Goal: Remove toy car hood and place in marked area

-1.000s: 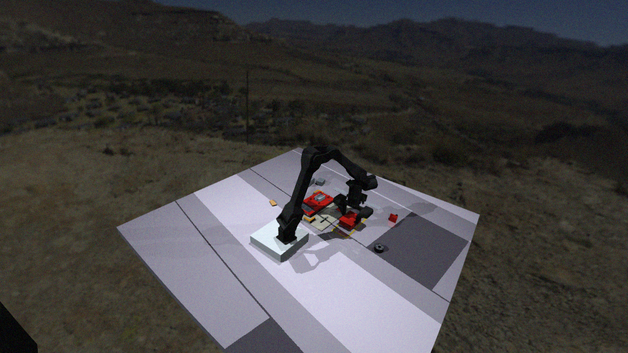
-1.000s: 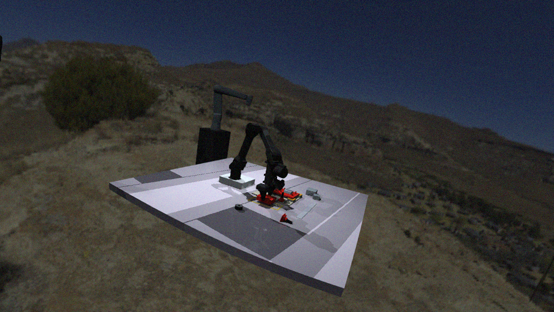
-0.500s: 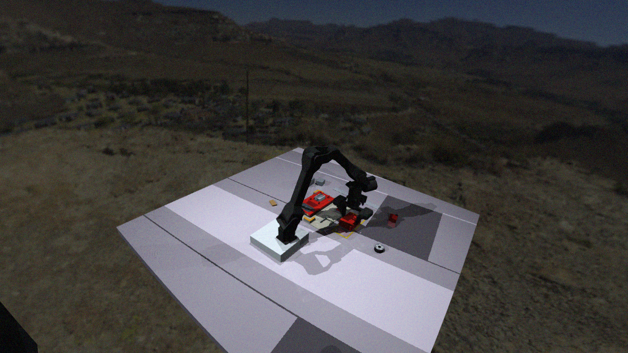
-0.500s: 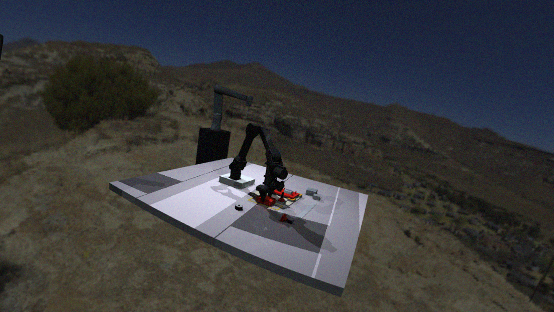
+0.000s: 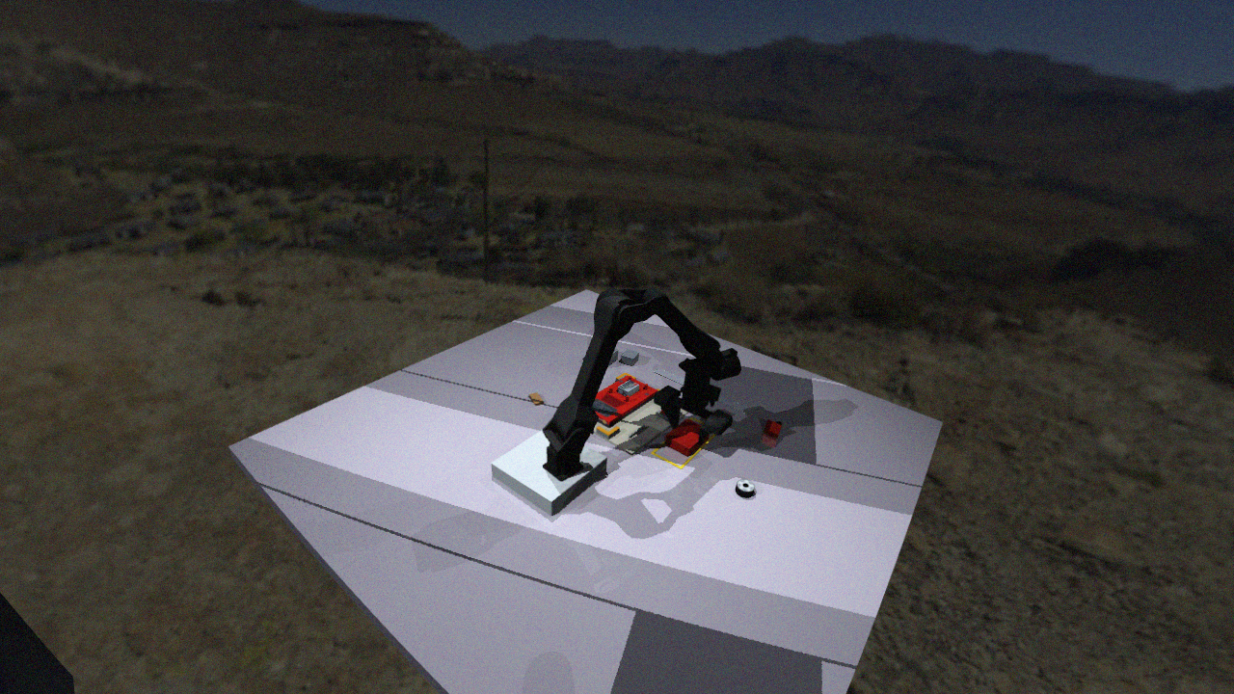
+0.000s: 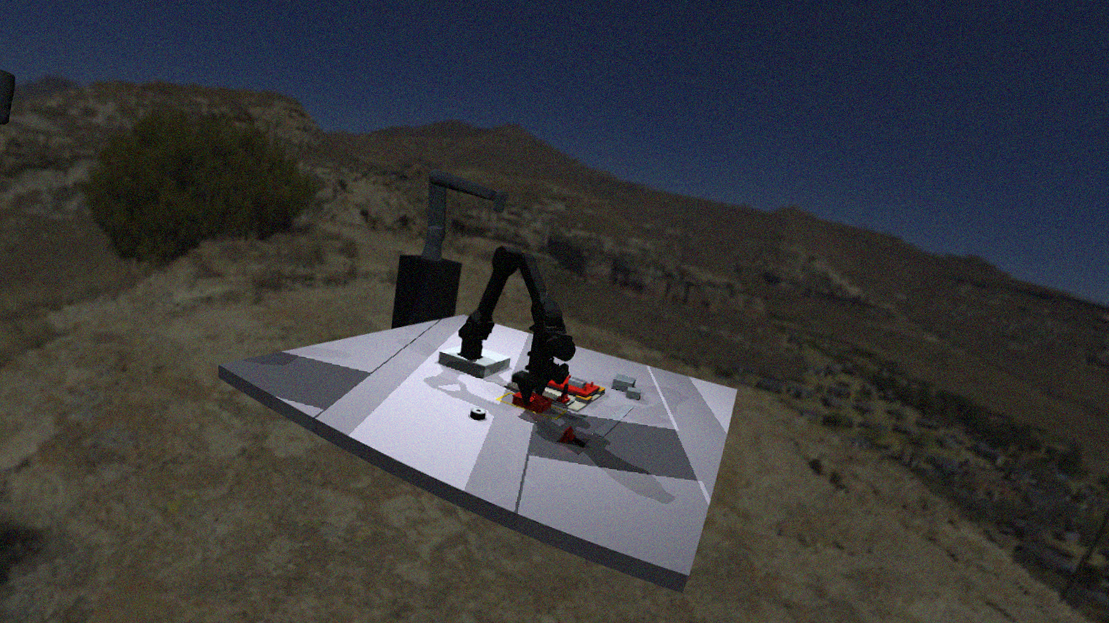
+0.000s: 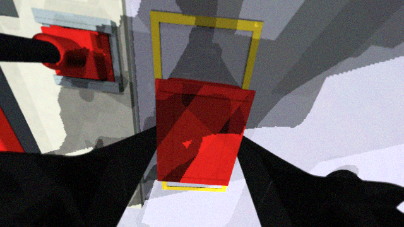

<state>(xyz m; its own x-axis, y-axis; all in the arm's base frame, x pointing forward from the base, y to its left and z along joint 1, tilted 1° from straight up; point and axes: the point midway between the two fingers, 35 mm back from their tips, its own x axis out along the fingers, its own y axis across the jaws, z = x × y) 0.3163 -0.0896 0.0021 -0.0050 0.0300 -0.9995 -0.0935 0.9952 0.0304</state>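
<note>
Right now my gripper tip is 10 mm below the red hood. Round my gripper tip: wheel: 190 mm to the right, 40 mm behind.
</note>
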